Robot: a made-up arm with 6 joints. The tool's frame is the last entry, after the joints. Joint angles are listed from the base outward.
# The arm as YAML. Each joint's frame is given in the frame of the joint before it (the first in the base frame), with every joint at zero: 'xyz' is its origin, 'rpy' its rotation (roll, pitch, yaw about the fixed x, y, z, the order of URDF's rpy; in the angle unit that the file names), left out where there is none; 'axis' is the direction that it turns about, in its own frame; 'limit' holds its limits. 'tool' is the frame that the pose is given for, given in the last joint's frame.
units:
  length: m
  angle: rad
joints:
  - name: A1
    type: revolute
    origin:
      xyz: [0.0, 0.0, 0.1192]
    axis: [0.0, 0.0, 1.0]
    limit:
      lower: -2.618
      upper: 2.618
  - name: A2
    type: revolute
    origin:
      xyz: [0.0, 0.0, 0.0]
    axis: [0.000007, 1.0, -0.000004]
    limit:
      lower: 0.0
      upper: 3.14
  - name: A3
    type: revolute
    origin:
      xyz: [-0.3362, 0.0, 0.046]
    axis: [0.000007, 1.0, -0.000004]
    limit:
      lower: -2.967
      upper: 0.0
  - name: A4
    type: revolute
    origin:
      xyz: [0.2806, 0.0, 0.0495]
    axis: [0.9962, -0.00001, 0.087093]
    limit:
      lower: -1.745
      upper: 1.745
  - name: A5
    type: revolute
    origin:
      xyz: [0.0, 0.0, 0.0]
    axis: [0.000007, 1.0, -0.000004]
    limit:
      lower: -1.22
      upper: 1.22
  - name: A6
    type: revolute
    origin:
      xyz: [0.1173, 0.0, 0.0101]
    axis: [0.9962, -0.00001, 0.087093]
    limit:
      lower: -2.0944
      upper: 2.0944
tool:
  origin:
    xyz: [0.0, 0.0, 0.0]
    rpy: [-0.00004, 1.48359, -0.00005]
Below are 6 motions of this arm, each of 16 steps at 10 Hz.
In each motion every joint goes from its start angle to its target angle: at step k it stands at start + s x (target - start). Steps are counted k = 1, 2, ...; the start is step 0. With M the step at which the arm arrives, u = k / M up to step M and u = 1 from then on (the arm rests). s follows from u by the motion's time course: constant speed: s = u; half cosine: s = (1 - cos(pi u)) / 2; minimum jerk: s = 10 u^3 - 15 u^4 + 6 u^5.
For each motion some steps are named. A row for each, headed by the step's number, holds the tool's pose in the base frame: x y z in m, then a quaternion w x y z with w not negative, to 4 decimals.
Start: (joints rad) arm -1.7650 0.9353 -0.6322 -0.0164 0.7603 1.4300
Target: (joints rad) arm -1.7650 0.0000 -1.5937 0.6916 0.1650 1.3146
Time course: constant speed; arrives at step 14
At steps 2, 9, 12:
2: -0.0280 -0.1749 0.3649 0.4569 0.8879 -0.0337 -0.0419
9: 0.0334 0.0739 0.5967 0.8950 0.4444 -0.0160 0.0355
12: 0.0669 0.2558 0.6024 0.9772 0.1948 0.0174 0.0822

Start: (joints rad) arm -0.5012 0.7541 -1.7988 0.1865 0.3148 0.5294
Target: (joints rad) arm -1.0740 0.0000 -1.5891 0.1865 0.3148 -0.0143
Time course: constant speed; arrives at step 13
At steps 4, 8, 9, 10, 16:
4: -0.1139 0.1004 0.7050 0.9560 0.1411 0.2507 -0.0577
8: -0.1637 0.1981 0.6519 0.9515 0.0951 0.1840 -0.2275
9: -0.1699 0.2240 0.6356 0.9446 0.0834 0.1672 -0.2698
10: -0.1734 0.2499 0.6182 0.9354 0.0716 0.1503 -0.3118
16: -0.1689 0.3257 0.5599 0.8943 0.0358 0.0996 -0.4347

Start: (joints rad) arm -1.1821 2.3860 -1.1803 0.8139 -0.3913 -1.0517
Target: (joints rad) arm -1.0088 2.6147 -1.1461 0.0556 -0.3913 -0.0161
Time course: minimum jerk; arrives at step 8
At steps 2, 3, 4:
2: 0.1685 -0.4672 -0.0242 0.1882 0.4511 0.8119 -0.3191
3: 0.1845 -0.4558 -0.0434 0.2073 0.4547 0.8151 -0.2932
4: 0.2042 -0.4380 -0.0686 0.2280 0.4607 0.8196 -0.2529

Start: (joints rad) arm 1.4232 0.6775 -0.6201 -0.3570 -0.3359 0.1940
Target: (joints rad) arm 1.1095 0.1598 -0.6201 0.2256 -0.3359 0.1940
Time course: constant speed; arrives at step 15
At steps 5, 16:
5: 0.0195 0.1007 0.4632 0.6672 -0.3141 0.3836 0.5559
16: -0.0011 -0.0216 0.4772 0.6907 -0.0845 0.3316 0.6371

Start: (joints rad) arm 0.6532 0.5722 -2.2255 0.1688 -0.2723 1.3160
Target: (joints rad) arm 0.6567 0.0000 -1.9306 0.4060 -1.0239 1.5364
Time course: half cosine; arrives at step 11
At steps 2, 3, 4, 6, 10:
2: -0.3165 -0.2513 0.7041 0.4466 -0.0798 -0.2452 0.8568
3: -0.3363 -0.2698 0.6814 0.4207 -0.0949 -0.2881 0.8550
4: -0.3598 -0.2924 0.6499 0.3860 -0.1146 -0.3419 0.8491
6: -0.4044 -0.3394 0.5681 0.3001 -0.1606 -0.4603 0.8199
10: -0.4429 -0.3904 0.4328 0.1664 -0.2249 -0.6122 0.7395

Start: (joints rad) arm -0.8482 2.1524 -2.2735 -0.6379 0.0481 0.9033
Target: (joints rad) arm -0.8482 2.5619 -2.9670 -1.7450 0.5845 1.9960
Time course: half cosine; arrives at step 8
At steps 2, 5, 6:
2: 0.4037 -0.4742 0.4741 0.7207 0.3718 0.5308 -0.2461
5: 0.3869 -0.5104 0.4719 0.7297 0.4433 0.3935 -0.3409
6: 0.3765 -0.5135 0.4745 0.7468 0.4485 0.3252 -0.3681

